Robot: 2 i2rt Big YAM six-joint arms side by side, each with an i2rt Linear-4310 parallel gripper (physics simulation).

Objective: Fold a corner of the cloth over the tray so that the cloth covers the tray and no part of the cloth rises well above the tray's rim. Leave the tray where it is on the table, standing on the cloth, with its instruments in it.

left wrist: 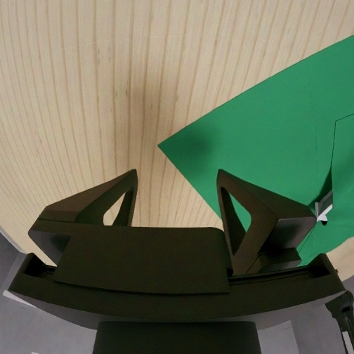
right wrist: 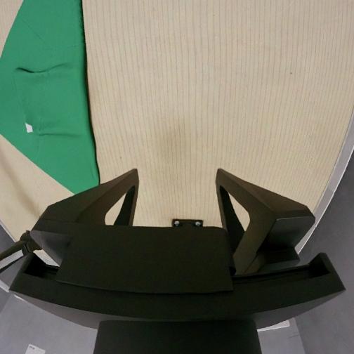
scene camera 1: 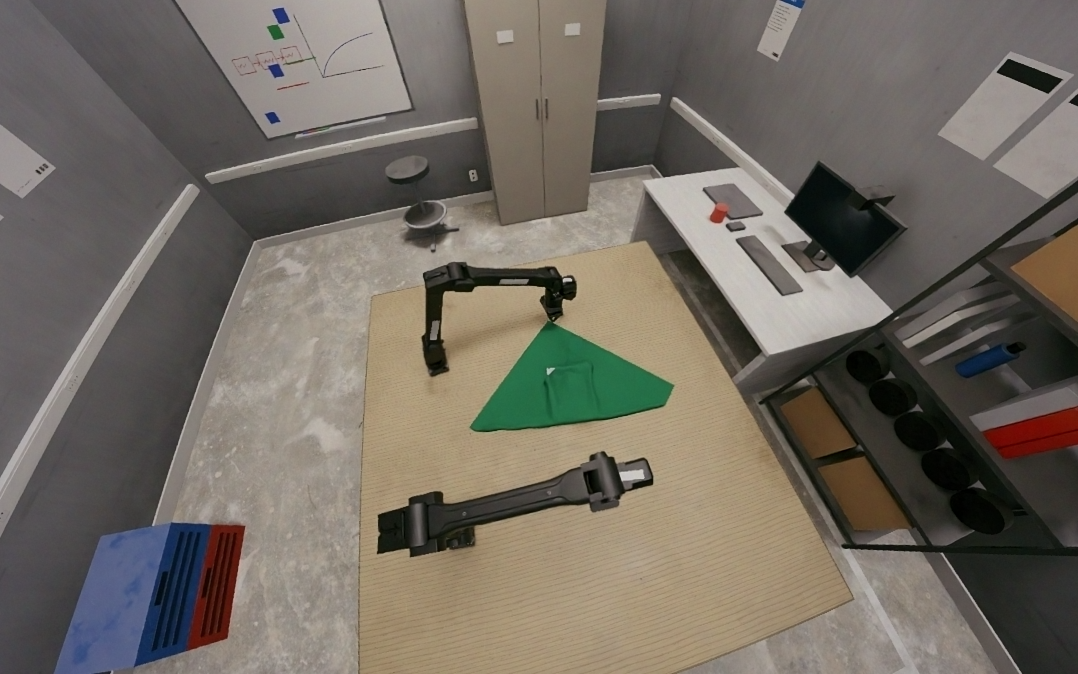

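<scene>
The green cloth (scene camera 1: 508, 389) (left wrist: 270, 110) (right wrist: 60, 105) lies folded into a rough triangle on the table. A raised rectangular shape shows under its folded layer in scene camera 1, where the tray is covered. A small white-grey bit of the tray (scene camera 1: 550, 371) (left wrist: 325, 206) (right wrist: 29, 128) shows past the cloth's edge; its instruments cannot be made out. My left gripper (scene camera 1: 552, 319) (left wrist: 176, 175) is open and empty, above the cloth's upper corner, which points between and beyond the fingers in the left wrist view. My right gripper (right wrist: 176, 174) is open and empty over the table, away from the cloth.
The wooden table top (scene camera 1: 675, 516) (left wrist: 65, 100) (right wrist: 225, 100) bears both arms. The right arm stretches across it below the cloth in scene camera 1. A white desk (scene camera 1: 747, 294) with a monitor and a shelf rack stand beyond its right edge.
</scene>
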